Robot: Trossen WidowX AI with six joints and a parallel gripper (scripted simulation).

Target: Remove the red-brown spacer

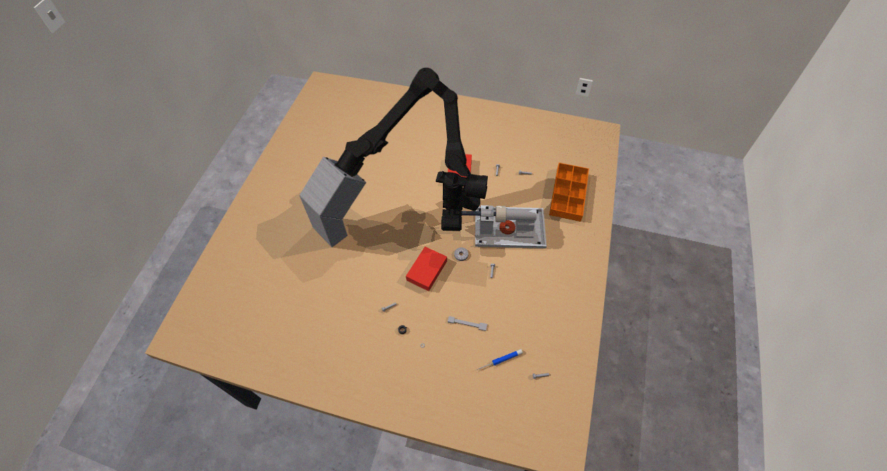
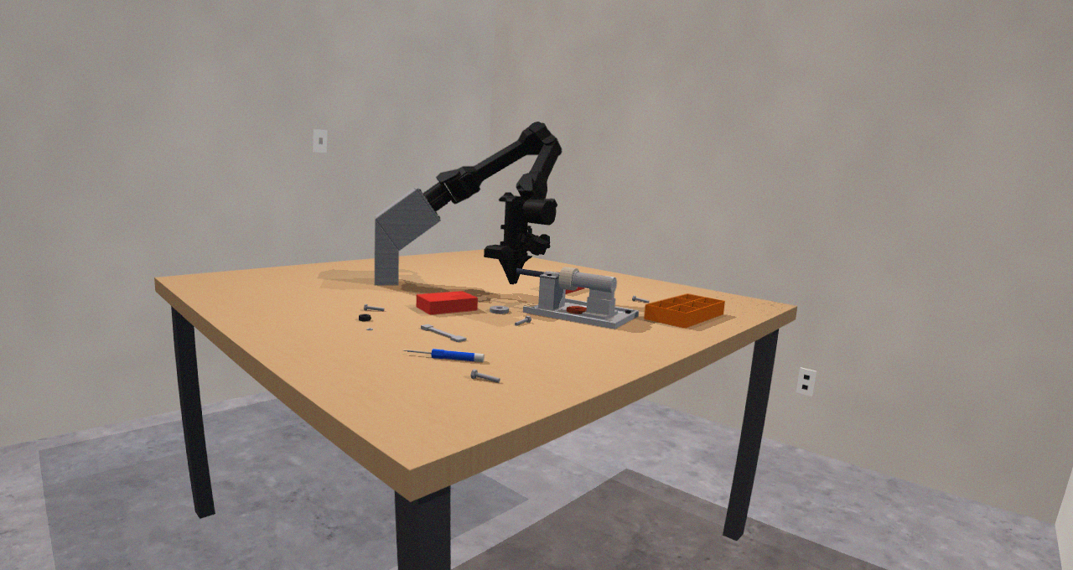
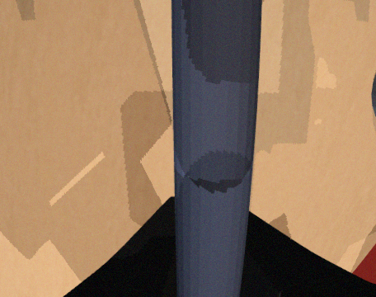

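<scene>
Right now my hand is 70 mm short of the shaft and 30 mm to the right of it. The rest, counted from my hand: grey fixture (180 mm ahead, 70 mm to the left, 30 mm below); red-brown spacer (170 mm ahead, 70 mm to the left, 70 mm below); wrench (180 mm ahead, 290 mm to the right, 80 mm below).
</scene>
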